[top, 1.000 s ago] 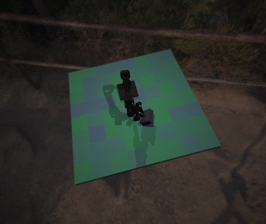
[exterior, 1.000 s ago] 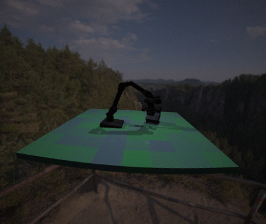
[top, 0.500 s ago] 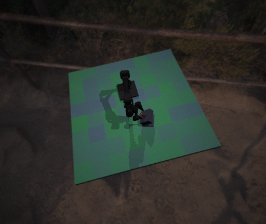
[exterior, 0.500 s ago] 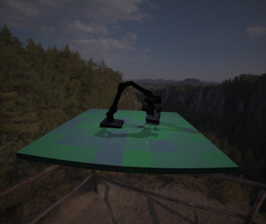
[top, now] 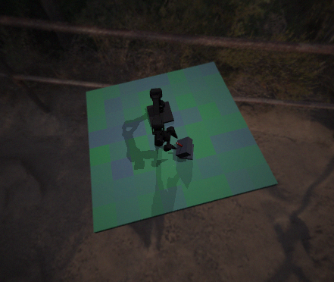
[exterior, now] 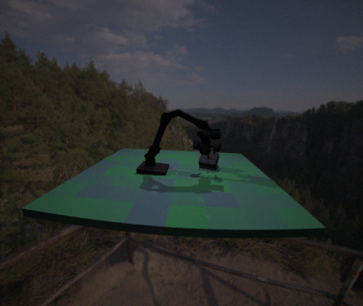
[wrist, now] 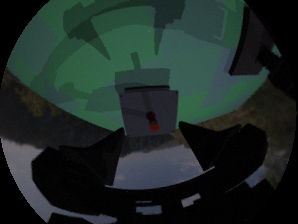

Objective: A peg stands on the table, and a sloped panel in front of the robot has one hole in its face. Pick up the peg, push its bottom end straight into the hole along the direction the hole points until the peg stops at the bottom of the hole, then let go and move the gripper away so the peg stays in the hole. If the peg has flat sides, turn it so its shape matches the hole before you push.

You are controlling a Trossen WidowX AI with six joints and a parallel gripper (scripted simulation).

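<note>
Now: the dark red peg 10 mm to the left of my gripper tip and 20 mm below it. Also, from my gripper tip: panel (20 mm ahead, 50 mm to the left, 60 mm below).
</note>
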